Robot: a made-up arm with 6 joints. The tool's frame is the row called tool.
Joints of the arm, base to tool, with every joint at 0 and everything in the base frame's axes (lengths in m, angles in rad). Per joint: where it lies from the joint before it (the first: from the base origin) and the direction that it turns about. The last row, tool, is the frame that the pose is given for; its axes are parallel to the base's.
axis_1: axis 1 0 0 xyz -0.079 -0.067 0.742
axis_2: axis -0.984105 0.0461 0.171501 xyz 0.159 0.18 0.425
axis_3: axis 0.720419 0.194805 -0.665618 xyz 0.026 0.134 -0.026
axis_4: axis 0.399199 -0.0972 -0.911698 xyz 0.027 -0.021 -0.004
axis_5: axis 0 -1 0 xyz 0.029 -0.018 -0.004
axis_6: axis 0 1 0 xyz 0.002 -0.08 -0.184
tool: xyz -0.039 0 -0.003
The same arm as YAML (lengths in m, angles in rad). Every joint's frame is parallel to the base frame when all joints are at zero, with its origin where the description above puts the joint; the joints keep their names.
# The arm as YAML. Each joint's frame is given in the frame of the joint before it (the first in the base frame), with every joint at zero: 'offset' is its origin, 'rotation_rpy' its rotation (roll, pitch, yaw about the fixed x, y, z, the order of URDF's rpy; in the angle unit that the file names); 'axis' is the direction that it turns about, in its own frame. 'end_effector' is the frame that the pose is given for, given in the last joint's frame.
length_unit: m
angle_unit: rad
chain:
  - id: axis_1
    offset: [-0.079, -0.067, 0.742]
    rotation_rpy: [0.0, 0.0, 0.0]
    axis: "+x"
  - id: axis_2
    offset: [0.159, 0.18, 0.425]
    rotation_rpy: [0.0, 0.0, 0.0]
    axis: [-0.984105, 0.0461, 0.171501]
  - id: axis_3
    offset: [0.026, 0.134, -0.026]
    rotation_rpy: [0.0, 0.0, 0.0]
    axis: [0.720419, 0.194805, -0.665618]
  - id: axis_4
    offset: [0.027, -0.021, -0.004]
    rotation_rpy: [0.0, 0.0, 0.0]
    axis: [0.399199, -0.0972, -0.911698]
  - id: axis_5
    offset: [0.029, -0.018, -0.004]
    rotation_rpy: [0.0, 0.0, 0.0]
    axis: "-y"
  - id: axis_6
    offset: [0.002, -0.08, -0.184]
    rotation_rpy: [0.0, 0.0, 0.0]
    axis: "+y"
end_effector:
  offset: [-0.039, 0.0, -0.003]
  rotation_rpy: [0.0, 0.0, 0.0]

